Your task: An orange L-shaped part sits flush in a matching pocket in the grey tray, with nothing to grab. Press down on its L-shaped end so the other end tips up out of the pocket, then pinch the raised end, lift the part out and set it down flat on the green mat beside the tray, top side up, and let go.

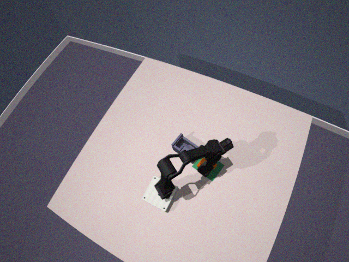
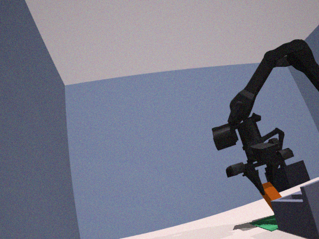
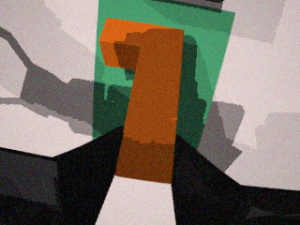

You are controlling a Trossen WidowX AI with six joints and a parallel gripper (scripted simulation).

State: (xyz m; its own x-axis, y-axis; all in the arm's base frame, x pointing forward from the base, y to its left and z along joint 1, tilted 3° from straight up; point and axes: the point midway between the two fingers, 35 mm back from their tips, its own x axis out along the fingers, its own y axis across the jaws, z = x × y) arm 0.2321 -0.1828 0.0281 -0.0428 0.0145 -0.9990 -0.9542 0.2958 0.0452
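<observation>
The orange L-shaped part is 3 cm to the left of my gripper tip and 3 cm below it. The rest, counted from my gripper tip: green mat: 9 cm below, 2 cm to the left, 1 cm ahead.
</observation>
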